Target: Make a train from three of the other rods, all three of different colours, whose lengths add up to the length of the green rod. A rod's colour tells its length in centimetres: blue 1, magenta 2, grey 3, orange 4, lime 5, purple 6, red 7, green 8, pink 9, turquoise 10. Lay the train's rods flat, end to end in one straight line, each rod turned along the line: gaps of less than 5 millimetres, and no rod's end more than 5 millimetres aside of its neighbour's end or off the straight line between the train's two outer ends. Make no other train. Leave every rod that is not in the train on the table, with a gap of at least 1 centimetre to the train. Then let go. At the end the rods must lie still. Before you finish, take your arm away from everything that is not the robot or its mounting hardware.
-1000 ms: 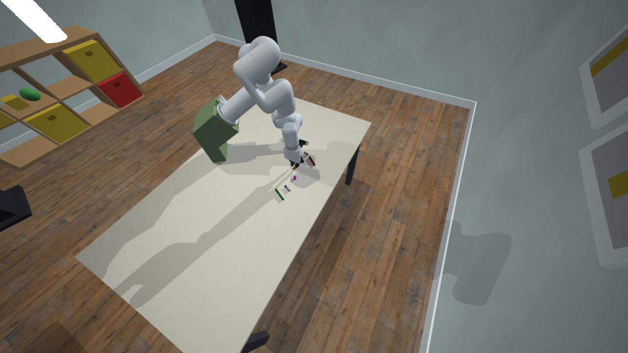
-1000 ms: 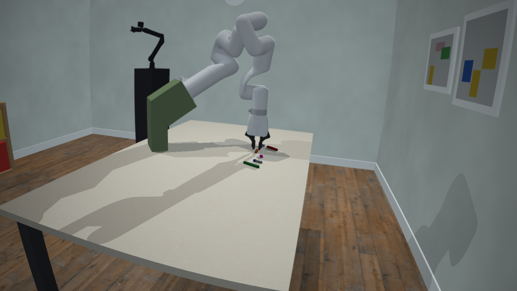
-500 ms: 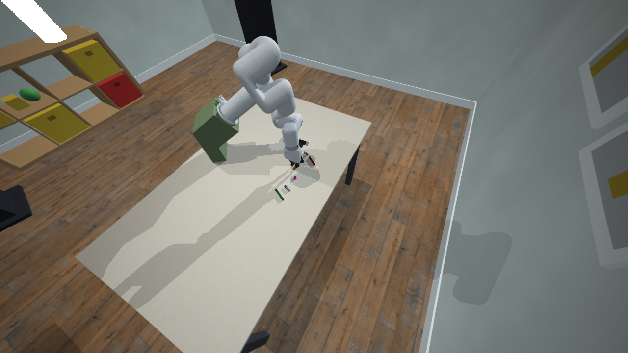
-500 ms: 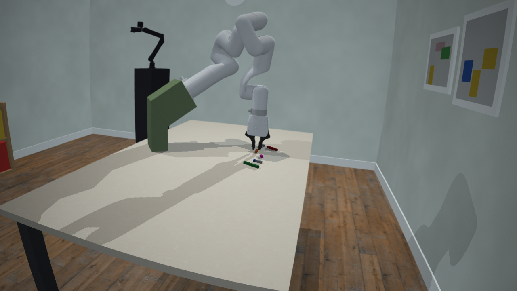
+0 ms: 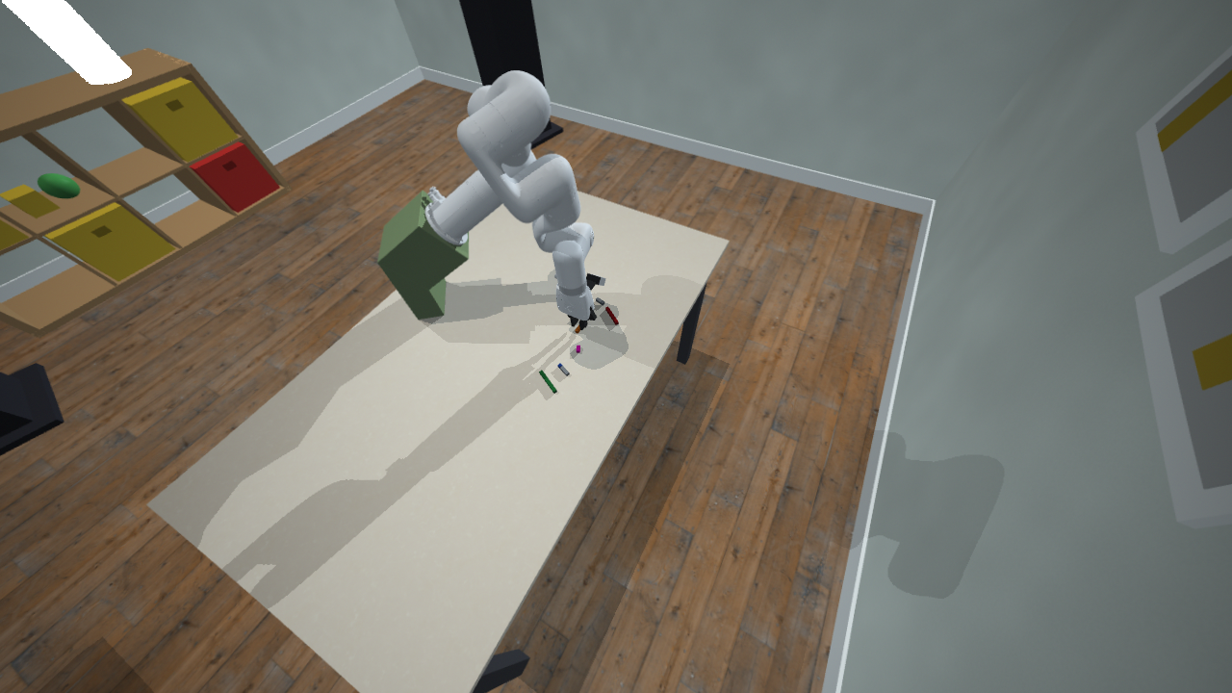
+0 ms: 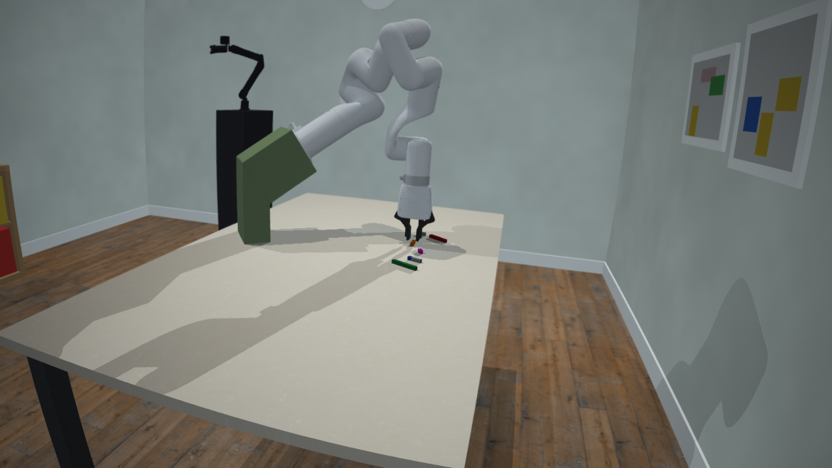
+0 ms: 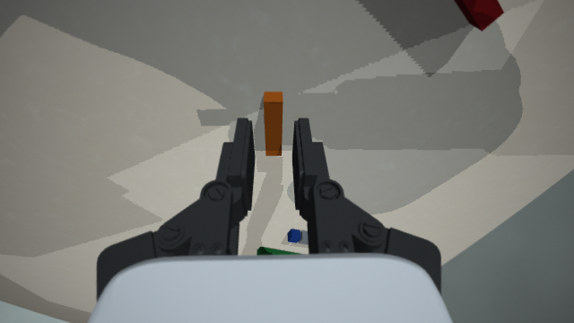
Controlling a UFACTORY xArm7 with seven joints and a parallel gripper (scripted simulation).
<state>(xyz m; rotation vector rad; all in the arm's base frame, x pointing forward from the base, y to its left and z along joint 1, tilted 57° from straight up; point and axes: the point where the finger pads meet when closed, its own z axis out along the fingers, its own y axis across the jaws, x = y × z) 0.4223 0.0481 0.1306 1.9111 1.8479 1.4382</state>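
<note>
The orange rod is 3 cm below my hand. From my hand the other things lie so: magenta rod (6 cm to the right, 5 cm ahead, 3 cm below); red rod (10 cm to the left, 4 cm ahead, 3 cm below); blue rod (13 cm to the right, 6 cm ahead, 3 cm below).
</note>
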